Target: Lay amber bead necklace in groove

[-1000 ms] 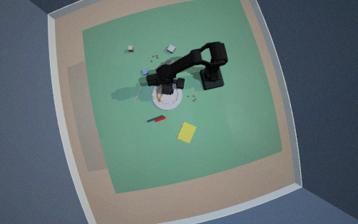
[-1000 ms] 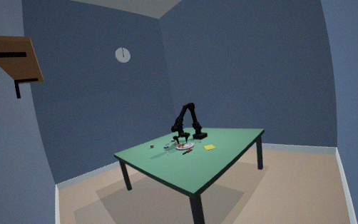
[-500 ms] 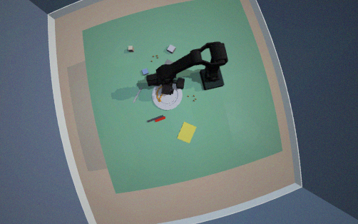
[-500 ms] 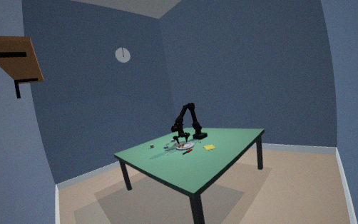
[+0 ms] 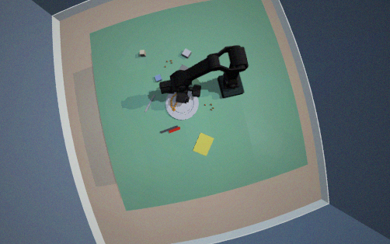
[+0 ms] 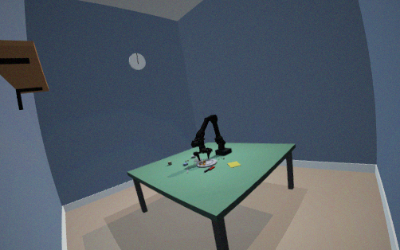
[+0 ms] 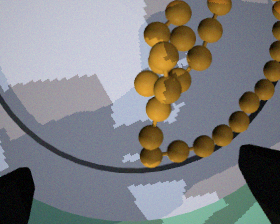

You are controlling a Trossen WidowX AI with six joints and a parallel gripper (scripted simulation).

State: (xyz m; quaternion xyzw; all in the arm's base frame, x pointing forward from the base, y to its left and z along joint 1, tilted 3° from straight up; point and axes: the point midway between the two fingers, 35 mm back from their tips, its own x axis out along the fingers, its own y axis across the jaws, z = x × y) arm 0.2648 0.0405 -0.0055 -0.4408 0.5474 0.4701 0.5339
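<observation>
My gripper tip is now 6 cm to the right of the round grey bead board, 2 cm short of it and 1 cm above it. The rest, counted from my gripper tip: grey rod (22 cm ahead, 5 cm to the left, 2 cm below); blue block (16 cm ahead, 10 cm to the right, 1 cm below); grey plate (12 cm to the right, 2 cm below).
</observation>
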